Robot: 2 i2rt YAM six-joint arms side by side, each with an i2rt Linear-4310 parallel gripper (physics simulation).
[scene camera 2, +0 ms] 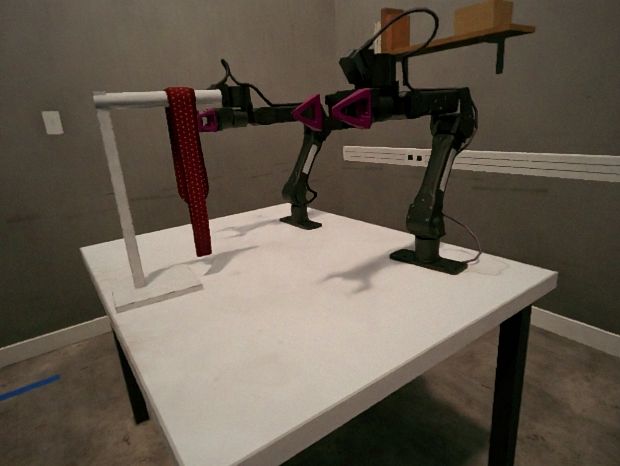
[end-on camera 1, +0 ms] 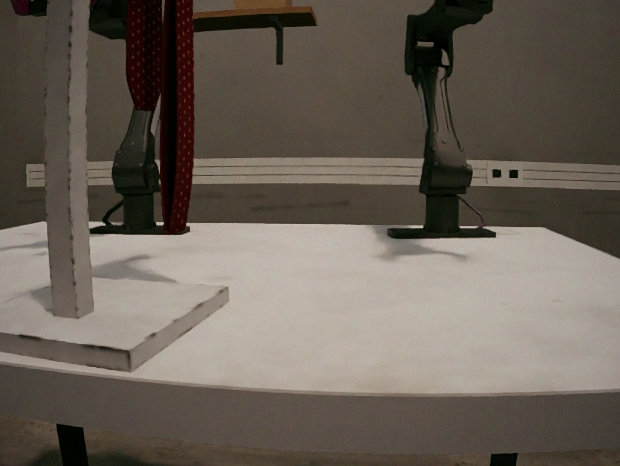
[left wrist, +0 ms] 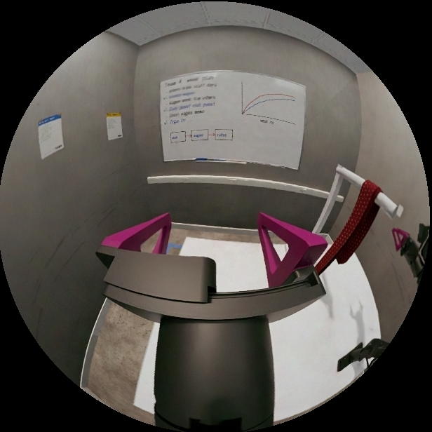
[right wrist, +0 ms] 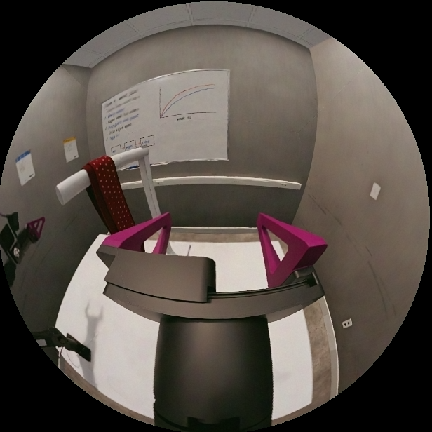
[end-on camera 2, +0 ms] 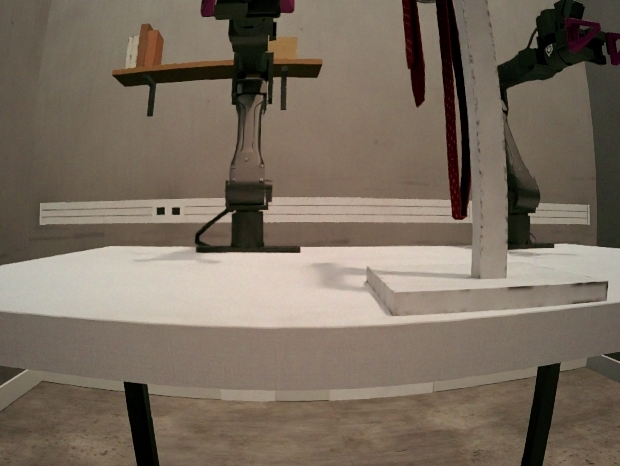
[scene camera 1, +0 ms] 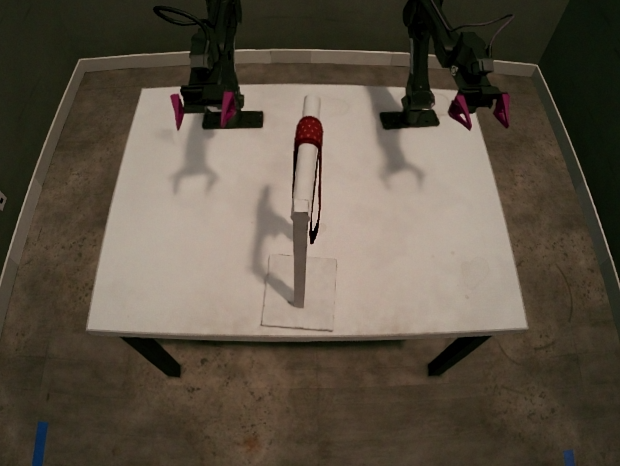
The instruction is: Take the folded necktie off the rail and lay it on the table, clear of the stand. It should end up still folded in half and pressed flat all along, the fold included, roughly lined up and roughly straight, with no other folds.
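The red, white-dotted necktie (scene camera 1: 309, 131) (scene camera 2: 187, 145) (end-on camera 1: 180, 100) (end-on camera 2: 452, 125) (left wrist: 356, 220) (right wrist: 112, 192) hangs doubled over the white rail (scene camera 1: 304, 172) (scene camera 2: 135, 99) (right wrist: 75, 186). Its longer side hangs on the picture's right in scene camera 1, with the fold at the bottom, above the table. The loose ends hang on the shorter side, at uneven heights. My left gripper (scene camera 1: 488, 127) (scene camera 2: 314, 111) (left wrist: 213, 217) is open and empty, raised to the right of the rail. My right gripper (scene camera 1: 201, 127) (right wrist: 214, 217) is open and empty, raised to the left. Neither touches the necktie.
The rail's upright post (scene camera 1: 299, 260) (scene camera 2: 120, 200) (end-on camera 1: 67, 150) (end-on camera 2: 488, 150) rises from a square base plate (scene camera 1: 320, 300) (scene camera 2: 165, 293) (end-on camera 1: 150, 310) near the table's front edge. The white table (scene camera 1: 426, 280) (scene camera 2: 300, 350) extends on both sides of the stand. The arm bases are at the table's back.
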